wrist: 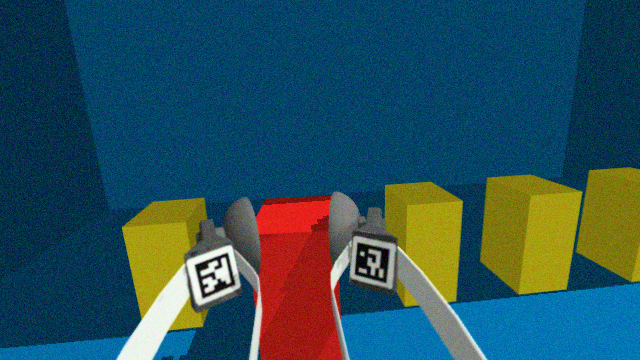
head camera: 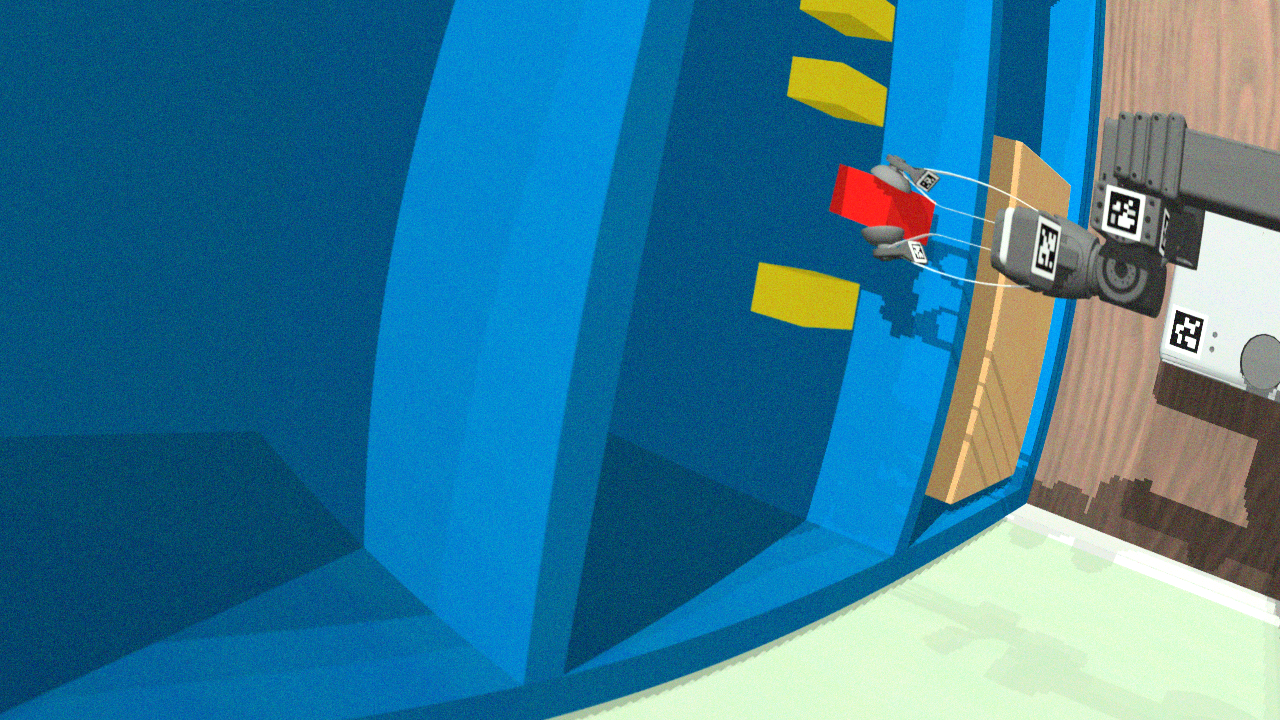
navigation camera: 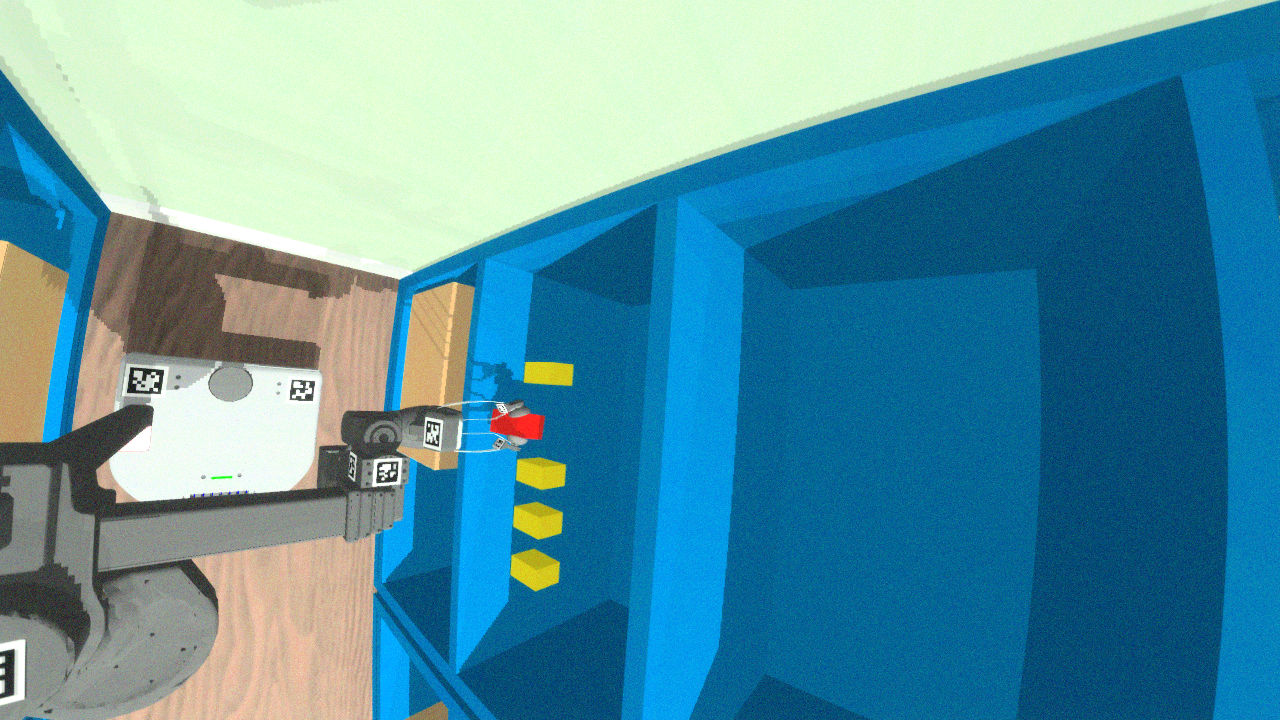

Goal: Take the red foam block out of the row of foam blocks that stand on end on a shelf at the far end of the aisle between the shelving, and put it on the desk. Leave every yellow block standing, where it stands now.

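Seen in the pictures: gripper, between the fingertips: [wrist: 291, 220] [head camera: 869, 202] [navigation camera: 526, 424]; robot's base, origin of its link: [head camera: 1260, 359] [navigation camera: 231, 382].
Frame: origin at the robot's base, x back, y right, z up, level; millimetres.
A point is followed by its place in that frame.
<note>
The red foam block [head camera: 854, 192] @(x 24, y 437, z 644 mm) [navigation camera: 532, 425] @(x 20, y 432, z 644 mm) [wrist: 300, 300] @(x 21, y 398, z 605 mm) is upright between the two fingertips of my gripper [head camera: 886, 206] @(x 19, y 421, z 641 mm) [navigation camera: 516, 425] @(x 19, y 421, z 641 mm) [wrist: 291, 220] @(x 19, y 421, z 641 mm), which is shut on its sides. The block is nearer the front of the blue shelf [head camera: 872, 429] @(x -188, y 428, z 534 mm) [navigation camera: 503, 313] @(x -198, y 413, z 534 mm) [wrist: 500, 317] @(x 176, y 455, z 534 mm) than the yellow row; its foot is hidden. One yellow block [head camera: 805, 295] @(x -77, y 482, z 624 mm) [navigation camera: 547, 373] @(x -81, y 479, z 615 mm) [wrist: 155, 255] @(x -85, y 479, z 599 mm) stands left of it in the wrist view. To the right stand a second [head camera: 836, 89] @(x 122, y 484, z 624 mm) [navigation camera: 540, 472] @(x 119, y 480, z 617 mm) [wrist: 434, 235] @(x 130, y 480, z 596 mm), a third [head camera: 854, 16] @(x 210, y 481, z 612 mm) [navigation camera: 537, 520] @(x 216, y 480, z 617 mm) [wrist: 550, 235] @(x 231, y 480, z 587 mm) and a fourth yellow block [navigation camera: 535, 569] @(x 319, y 482, z 618 mm) [wrist: 610, 220] @(x 317, y 510, z 582 mm). The desk does not show.
A tan box [head camera: 1020, 358] @(x -105, y 379, z 211 mm) [navigation camera: 434, 331] @(x -168, y 379, z 271 mm) lies in the compartment below the shelf. A blue divider board [head camera: 590, 358] @(x -98, y 359, z 980 mm) [navigation camera: 662, 358] @(x -98, y 359, z 982 mm) runs above the row. My base [head camera: 1221, 277] @(x 87, y 92, z 160 mm) [navigation camera: 214, 438] @(x 109, y -17, z 160 mm) stands on the wooden aisle floor. A pale green wall [head camera: 1074, 626] @(x -350, y 136, z 393 mm) [navigation camera: 447, 116] @(x -350, y 137, z 820 mm) closes one end.
</note>
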